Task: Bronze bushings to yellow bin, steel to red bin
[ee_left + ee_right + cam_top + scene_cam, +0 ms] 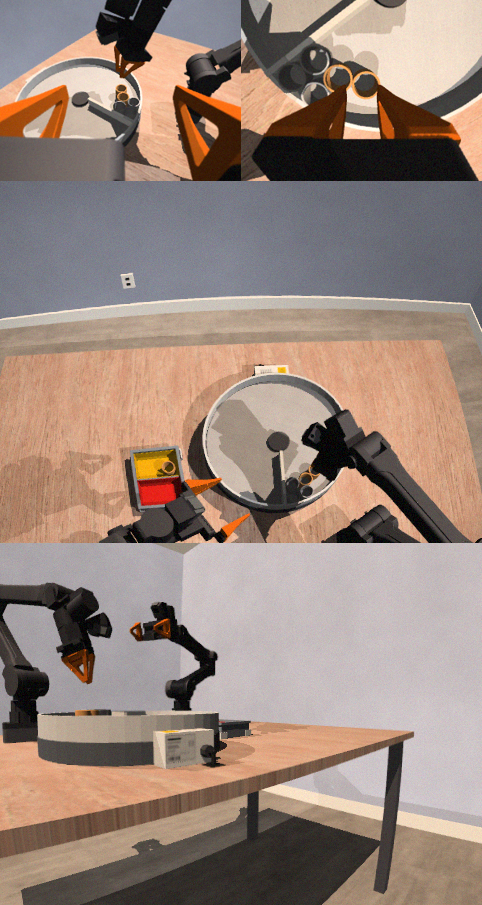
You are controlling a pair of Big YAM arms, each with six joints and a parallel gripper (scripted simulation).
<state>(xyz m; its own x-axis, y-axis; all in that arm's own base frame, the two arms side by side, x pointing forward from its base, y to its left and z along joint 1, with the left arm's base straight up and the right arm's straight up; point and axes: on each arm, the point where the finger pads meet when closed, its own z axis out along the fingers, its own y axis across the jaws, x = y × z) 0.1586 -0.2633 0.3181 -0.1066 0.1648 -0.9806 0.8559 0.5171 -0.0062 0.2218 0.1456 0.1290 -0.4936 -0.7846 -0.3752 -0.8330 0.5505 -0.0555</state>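
Now: right hand 10 cm short of the yellow bin, 42 cm to the right of it and 15 cm above it. The rest, counted from my right hand: red bin: 1 cm ahead, 41 cm to the left, 15 cm below; then turntable: 12 cm ahead, 6 cm to the left, 12 cm below.
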